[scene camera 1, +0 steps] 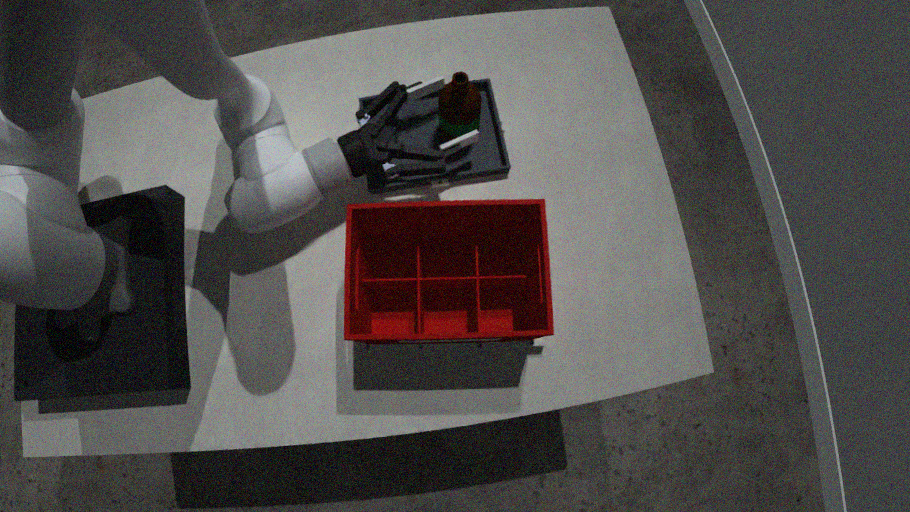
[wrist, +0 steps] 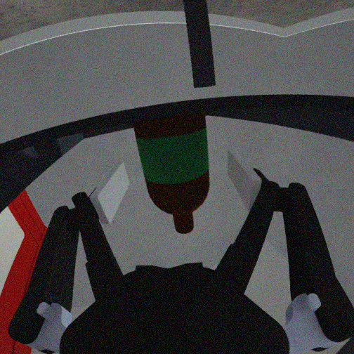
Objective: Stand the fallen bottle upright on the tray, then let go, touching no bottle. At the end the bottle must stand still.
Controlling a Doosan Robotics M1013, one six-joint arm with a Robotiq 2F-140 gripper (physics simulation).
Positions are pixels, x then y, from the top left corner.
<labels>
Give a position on a brown bottle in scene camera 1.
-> At 459,101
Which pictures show my gripper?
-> Scene camera 1 only.
</labels>
